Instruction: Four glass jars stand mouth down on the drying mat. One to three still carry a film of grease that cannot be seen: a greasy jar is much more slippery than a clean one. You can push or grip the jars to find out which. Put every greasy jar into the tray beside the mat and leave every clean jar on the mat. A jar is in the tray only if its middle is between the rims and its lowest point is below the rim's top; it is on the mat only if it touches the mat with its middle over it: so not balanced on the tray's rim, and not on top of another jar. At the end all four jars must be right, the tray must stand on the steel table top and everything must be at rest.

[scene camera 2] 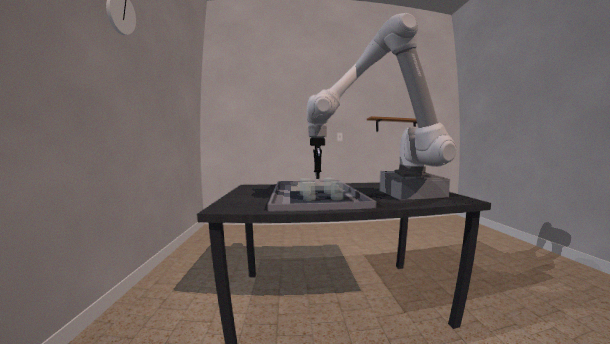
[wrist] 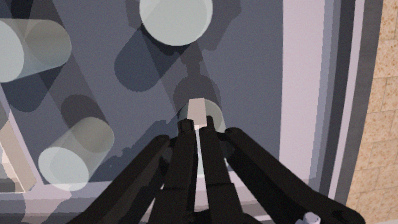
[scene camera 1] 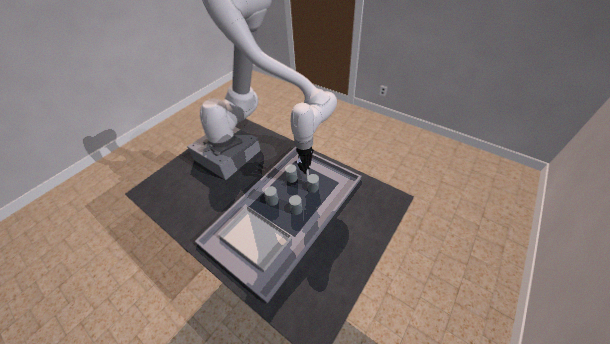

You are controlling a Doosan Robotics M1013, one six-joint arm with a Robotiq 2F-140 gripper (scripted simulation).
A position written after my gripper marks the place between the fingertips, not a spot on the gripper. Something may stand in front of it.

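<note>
A jar (wrist: 68, 163) is in my sight, and so is a shallow tray (scene camera 1: 260, 240). I can also see a dark drying mat (scene camera 1: 280, 214), and the wrist view shows me the mat (wrist: 117, 72) too. Finally there is my own gripper (wrist: 198, 110).
</note>
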